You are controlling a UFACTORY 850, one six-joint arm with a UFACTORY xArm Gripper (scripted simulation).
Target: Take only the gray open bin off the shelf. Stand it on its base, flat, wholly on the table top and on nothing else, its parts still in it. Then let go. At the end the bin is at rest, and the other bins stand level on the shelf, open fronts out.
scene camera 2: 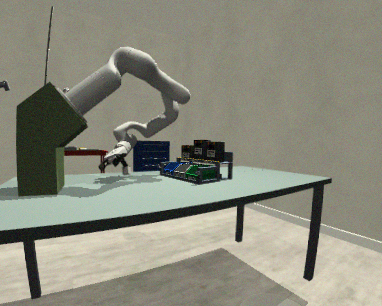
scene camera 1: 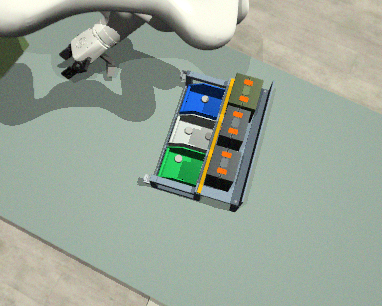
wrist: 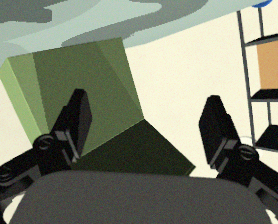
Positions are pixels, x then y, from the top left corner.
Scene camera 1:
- my gripper: 63, 66
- gray open bin: 196, 141
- green bin: 187, 172
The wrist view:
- my gripper: 145, 106
